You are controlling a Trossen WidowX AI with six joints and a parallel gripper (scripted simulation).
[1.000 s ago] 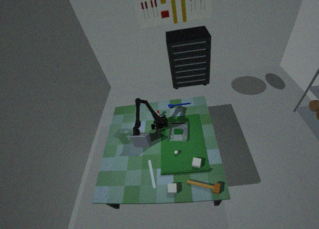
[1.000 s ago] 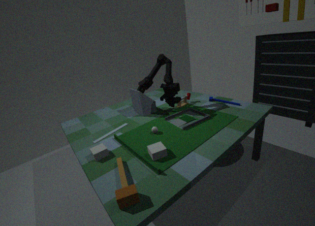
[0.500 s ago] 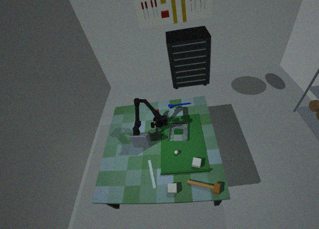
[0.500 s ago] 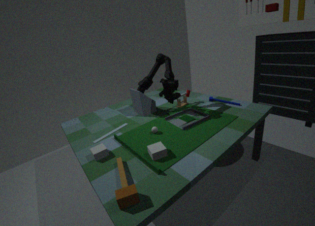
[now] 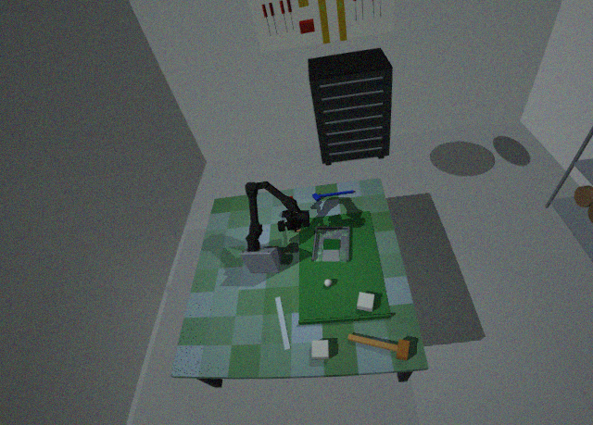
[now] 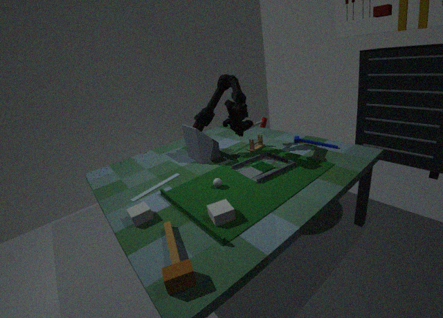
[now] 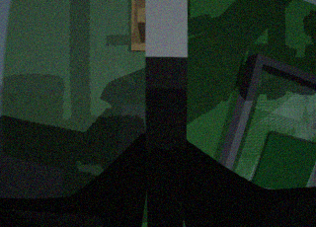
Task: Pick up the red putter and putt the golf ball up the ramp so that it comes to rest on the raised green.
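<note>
My gripper tip is 10 mm past the red putter, 110 mm to the right of it and 30 mm below it. Round my gripper tip: white golf ball 150 mm ahead, 340 mm to the right, 100 mm below; blue tool 260 mm ahead, 360 mm to the left, 110 mm below; dark green mat 230 mm ahead, 200 mm to the right, 120 mm below.
</note>
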